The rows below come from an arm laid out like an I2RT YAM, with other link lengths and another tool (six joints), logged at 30 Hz.
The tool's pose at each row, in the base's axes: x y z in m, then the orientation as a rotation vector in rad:
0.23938, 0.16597, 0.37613, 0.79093, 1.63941, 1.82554
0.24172, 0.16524, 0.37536, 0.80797, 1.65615, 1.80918
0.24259, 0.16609, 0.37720, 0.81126, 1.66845, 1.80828
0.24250, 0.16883, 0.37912, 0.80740, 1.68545, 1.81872
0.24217, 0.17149, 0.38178, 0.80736, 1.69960, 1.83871
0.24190, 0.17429, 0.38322, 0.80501, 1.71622, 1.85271
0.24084, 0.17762, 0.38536, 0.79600, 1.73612, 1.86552
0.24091, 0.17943, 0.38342, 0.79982, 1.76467, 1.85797
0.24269, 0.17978, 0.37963, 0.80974, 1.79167, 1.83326
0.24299, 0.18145, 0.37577, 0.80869, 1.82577, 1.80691
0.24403, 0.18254, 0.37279, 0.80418, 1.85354, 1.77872
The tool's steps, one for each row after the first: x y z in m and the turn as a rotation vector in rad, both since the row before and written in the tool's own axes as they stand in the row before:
-0.00216, -0.00074, 0.00118, 0.02053, -0.00651, 0.00319
0.00017, 0.00176, 0.00132, 0.00931, 0.00491, 0.00320
0.00221, 0.00168, 0.00186, 0.00715, 0.01644, 0.00605
0.00235, 0.00242, 0.00169, 0.00359, 0.01918, 0.01373
0.00231, 0.00117, 0.00181, 0.00634, 0.01771, 0.00919
0.00328, 0.00178, 0.00169, 0.00716, 0.02093, 0.00489
0.00100, -0.00209, 0.00130, 0.02179, 0.00923, 0.00291
-0.00144, -0.00368, 0.00143, 0.02726, -0.00349, -0.00290
0.00054, -0.00391, 0.00149, 0.02983, 0.00312, -0.00930
-0.00029, -0.00289, 0.00164, 0.02564, -0.00002, -0.01323

